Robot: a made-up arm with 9 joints. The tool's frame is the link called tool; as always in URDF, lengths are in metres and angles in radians.
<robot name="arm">
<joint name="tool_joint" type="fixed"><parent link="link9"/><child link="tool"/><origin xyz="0.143 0.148 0.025" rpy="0 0 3.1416"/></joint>
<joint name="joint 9" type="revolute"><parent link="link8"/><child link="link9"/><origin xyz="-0.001 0.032 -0.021"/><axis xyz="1 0 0"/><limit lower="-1.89" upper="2.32" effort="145" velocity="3"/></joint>
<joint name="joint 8" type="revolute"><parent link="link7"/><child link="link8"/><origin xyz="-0.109 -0.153 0.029"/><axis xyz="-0.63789 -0.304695 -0.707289"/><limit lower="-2.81" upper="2.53" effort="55" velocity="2.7"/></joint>
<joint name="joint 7" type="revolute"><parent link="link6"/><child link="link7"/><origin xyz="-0.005 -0.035 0.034"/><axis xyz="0.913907 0.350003 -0.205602"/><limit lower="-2.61" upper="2.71" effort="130" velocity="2.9"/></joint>
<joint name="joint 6" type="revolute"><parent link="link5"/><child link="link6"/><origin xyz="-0.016 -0.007 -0.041"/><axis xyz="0 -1 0"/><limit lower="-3.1" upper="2.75" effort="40" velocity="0.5"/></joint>
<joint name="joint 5" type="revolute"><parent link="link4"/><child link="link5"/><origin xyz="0.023 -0.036 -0.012"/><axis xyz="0.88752 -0.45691 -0.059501"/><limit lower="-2" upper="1.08" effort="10" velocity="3"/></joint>
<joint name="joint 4" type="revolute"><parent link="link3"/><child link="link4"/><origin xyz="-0.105 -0.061 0.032"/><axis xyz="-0.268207 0.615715 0.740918"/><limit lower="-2.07" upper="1.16" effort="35" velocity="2.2"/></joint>
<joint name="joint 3" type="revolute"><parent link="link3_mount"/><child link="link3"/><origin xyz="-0.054 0.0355 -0.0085"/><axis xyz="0.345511 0.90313 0.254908"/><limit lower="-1.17" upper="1.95" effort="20" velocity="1.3"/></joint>
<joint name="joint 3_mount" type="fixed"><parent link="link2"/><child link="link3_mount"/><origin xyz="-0.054 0.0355 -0.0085"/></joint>
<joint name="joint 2" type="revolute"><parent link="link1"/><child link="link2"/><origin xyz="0.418 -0.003 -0.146"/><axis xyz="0 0 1"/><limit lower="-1.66" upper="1.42" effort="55" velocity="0.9"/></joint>
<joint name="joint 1" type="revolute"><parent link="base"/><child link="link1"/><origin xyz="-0.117 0.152 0.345"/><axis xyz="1 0 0"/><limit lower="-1.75" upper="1.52" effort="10" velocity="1.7"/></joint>
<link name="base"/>
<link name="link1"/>
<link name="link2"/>
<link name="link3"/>
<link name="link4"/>
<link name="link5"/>
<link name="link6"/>
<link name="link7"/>
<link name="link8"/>
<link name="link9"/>
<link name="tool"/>
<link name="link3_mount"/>
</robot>
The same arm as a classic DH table. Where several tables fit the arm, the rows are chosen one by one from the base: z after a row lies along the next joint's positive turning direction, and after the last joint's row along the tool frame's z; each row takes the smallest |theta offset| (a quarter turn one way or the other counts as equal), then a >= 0, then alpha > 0; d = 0 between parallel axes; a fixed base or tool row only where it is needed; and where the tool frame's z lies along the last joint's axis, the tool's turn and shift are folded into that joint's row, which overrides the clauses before.
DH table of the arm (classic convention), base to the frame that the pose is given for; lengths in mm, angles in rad. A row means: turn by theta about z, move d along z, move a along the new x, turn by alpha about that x. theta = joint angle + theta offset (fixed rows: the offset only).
base (fixed): d 345  theta0 1.5708  a 152  alpha 1.5708
joint 1: d 301  theta0 0  a -3  alpha -1.5708
joint 2: d -170.3  theta0 1.2054  a 126.2  alpha 1.313
joint 3: d -132.4  theta0 -0.6697  a 25.6  alpha -0.8602
joint 4: d 95.9  theta0 -1.1665  a -13.4  alpha 2.1694
joint 5: d 9.5  theta0 -1.0615  a 42  alpha 1.0963
joint 6: d 44.2  theta0 -0.1543  a -32.1  alpha -1.9284
joint 7: d -165.3  theta0 1.4249  a -103.4  alpha 2.1462
joint 8: d 21.4  theta0 0.5008  a 37.7  alpha -2.2626
joint 9: d 147.5  theta0 0.4068  a 148  alpha -1.5708
tool (fixed): d 25  theta0 1.5708  a 0  alpha 0
Joint limits (rad, base to tool): -1.75..1.52 -1.66..1.42 -1.17..1.95 -2.07..1.16 -2..1.08 -3.1..2.75 -2.61..2.71 -2.81..2.53 -1.89..2.32

